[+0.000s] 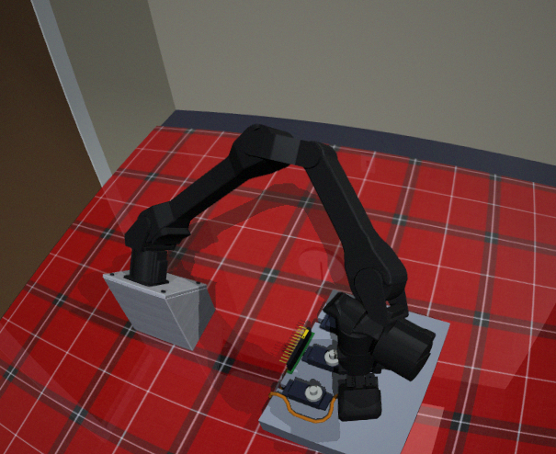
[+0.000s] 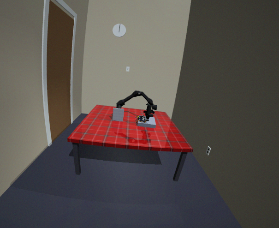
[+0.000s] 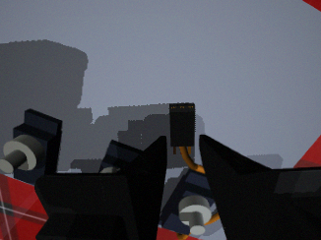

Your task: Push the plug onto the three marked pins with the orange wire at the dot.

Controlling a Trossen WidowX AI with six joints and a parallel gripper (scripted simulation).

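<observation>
My gripper tip is 4 cm short of the grey holder plate, 4 cm above it and 3 cm to the right of it. Also, from my gripper tip: yellow band: 12 cm behind, 7 cm to the left, 1 cm above.
</observation>
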